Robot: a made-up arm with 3 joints. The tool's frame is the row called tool.
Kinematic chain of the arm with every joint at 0, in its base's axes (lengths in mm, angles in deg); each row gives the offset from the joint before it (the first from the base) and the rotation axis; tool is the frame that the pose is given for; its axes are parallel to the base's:
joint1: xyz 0 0 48.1 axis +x
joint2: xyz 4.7 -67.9 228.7 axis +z
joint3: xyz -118.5 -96.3 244 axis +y
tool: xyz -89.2 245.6 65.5
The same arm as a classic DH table. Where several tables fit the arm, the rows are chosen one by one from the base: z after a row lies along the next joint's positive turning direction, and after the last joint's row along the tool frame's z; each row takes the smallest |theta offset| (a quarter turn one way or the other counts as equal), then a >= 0, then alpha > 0; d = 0 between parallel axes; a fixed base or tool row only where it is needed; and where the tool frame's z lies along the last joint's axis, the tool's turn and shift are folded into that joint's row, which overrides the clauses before.
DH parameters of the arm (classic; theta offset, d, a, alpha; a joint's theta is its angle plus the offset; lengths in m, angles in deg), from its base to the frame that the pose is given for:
base (fixed): 90 0.0481 0 90
joint1: 0 0.0047 -0.0679 -90
joint2: 90 0.4727 0.1185 90
joint3: 0 0.1493 0.0892 -90
tool (fixed): 180 0.0655 0 0

